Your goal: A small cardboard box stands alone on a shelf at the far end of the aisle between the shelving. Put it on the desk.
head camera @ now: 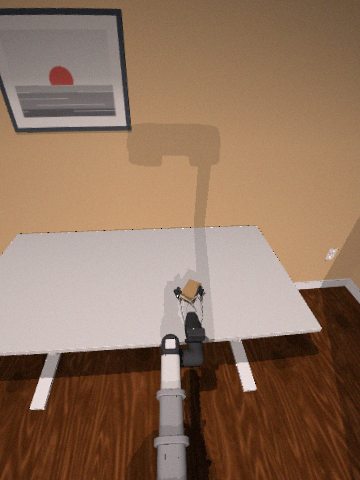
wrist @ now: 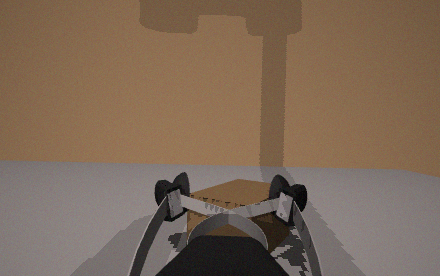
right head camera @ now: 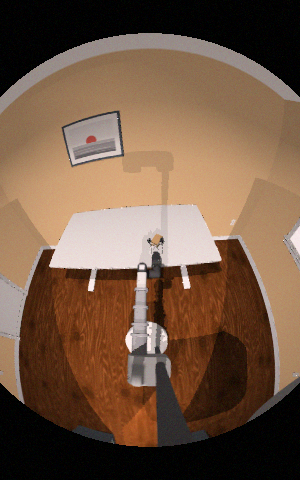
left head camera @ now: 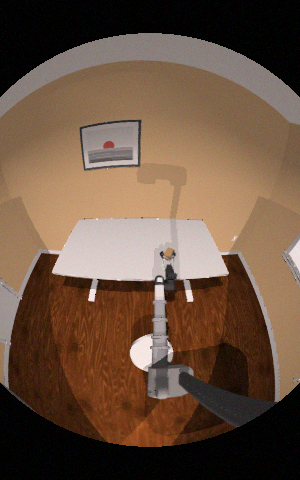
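Seen in the pictures: gripper, fingertip midpoint: point(head camera: 188, 287) point(wrist: 231, 189) point(right head camera: 155, 237) point(left head camera: 167, 250); robot's base, origin of the base link: point(right head camera: 147, 339) point(left head camera: 150, 351).
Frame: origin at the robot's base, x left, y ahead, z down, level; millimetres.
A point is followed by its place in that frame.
The small cardboard box point(head camera: 191, 289) @(y 770, x -96, z -742 mm) point(left head camera: 169, 253) @(y 757, x -102, z -743 mm) point(right head camera: 157, 239) @(y 765, x -105, z -742 mm) point(wrist: 235, 190) @(y 775, x -90, z -742 mm) is between the two fingertips of my gripper point(head camera: 189, 292) @(y 785, x -86, z -741 mm) point(left head camera: 168, 255) @(y 785, x -86, z -741 mm) point(right head camera: 155, 242) @(y 785, x -86, z -741 mm) point(wrist: 231, 189) @(y 785, x -86, z -741 mm), which is shut on it. The box is turned at an angle, with a corner toward the wall in the wrist view. Box and gripper are over the right part of the white desk point(head camera: 90, 290) @(y 814, x 365, z -693 mm) point(left head camera: 110, 245) @(y 861, x 408, z -692 mm) point(right head camera: 100, 235) @(y 866, x 417, z -692 mm) point(wrist: 65, 200) @(y 894, x 150, z -692 mm), inside its front edge. The box is low over the top; whether its underside touches cannot be told. The fingers and gripper body hide its lower near part.
The tan wall point(head camera: 280, 150) @(y 1380, x -622, z -1174 mm) stands behind the desk, with a framed picture point(head camera: 65, 102) @(y 1295, x 464, z -1398 mm) at the upper left. The arm point(head camera: 171, 415) @(y 279, x -1, z -844 mm) reaches over the desk's front edge. White desk feet point(head camera: 46, 385) point(head camera: 244, 367) stand on the wooden floor point(head camera: 290, 425) @(y 423, x -668, z 27 mm).
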